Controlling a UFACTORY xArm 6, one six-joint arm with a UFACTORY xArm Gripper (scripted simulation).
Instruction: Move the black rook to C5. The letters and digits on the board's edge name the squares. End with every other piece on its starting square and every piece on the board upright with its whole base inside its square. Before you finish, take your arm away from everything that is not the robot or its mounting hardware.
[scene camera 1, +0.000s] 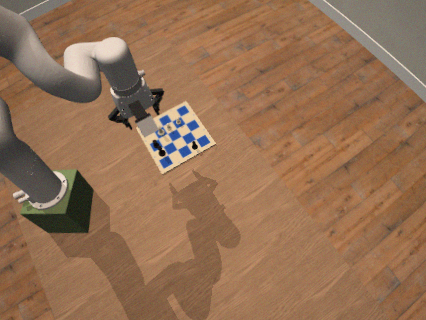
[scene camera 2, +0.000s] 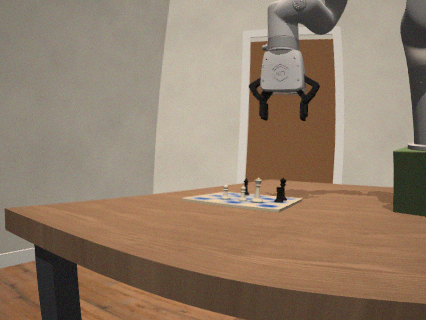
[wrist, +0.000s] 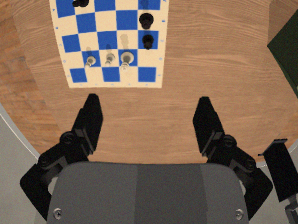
Labels:
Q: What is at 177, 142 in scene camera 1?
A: A blue-and-cream chessboard.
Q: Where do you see my gripper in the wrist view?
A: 148, 106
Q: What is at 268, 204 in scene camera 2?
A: A blue-and-cream chessboard.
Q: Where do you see my gripper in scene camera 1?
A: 143, 119

